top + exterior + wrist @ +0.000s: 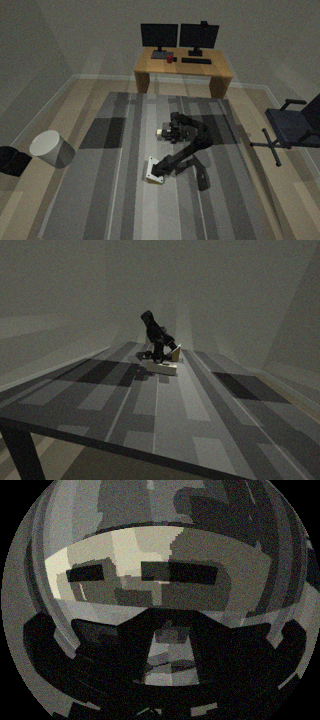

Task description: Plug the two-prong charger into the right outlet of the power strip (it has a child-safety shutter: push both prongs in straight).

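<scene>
Now: gripper tip 20 mm short of the charger and 10 mm below it.
</scene>
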